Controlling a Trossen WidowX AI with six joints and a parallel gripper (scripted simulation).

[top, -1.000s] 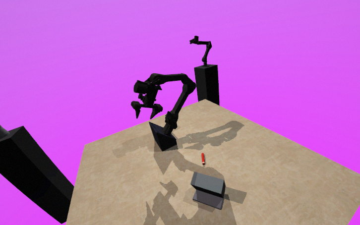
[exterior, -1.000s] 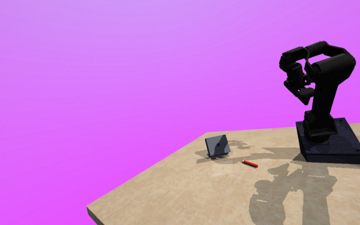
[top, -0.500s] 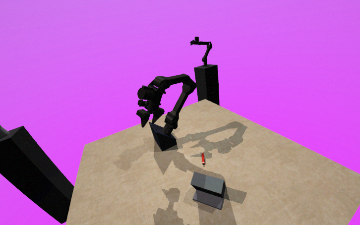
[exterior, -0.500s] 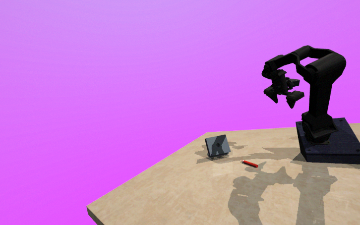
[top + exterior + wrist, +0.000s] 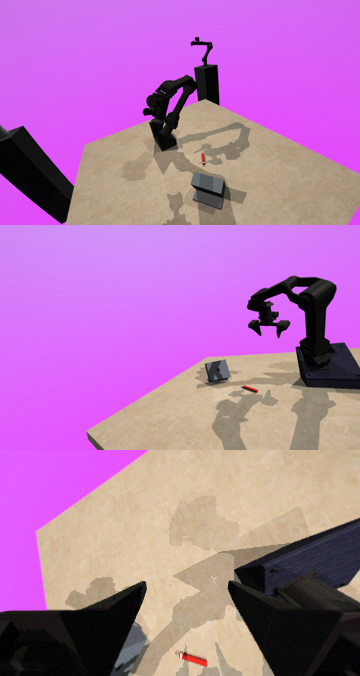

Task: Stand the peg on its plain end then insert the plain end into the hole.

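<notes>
My gripper tip is 220 mm above the red peg, 180 mm to the right of it and 150 mm short of it. Round my gripper tip: grey sloped panel (310 mm ahead, 160 mm below, 80 mm to the left).
</notes>
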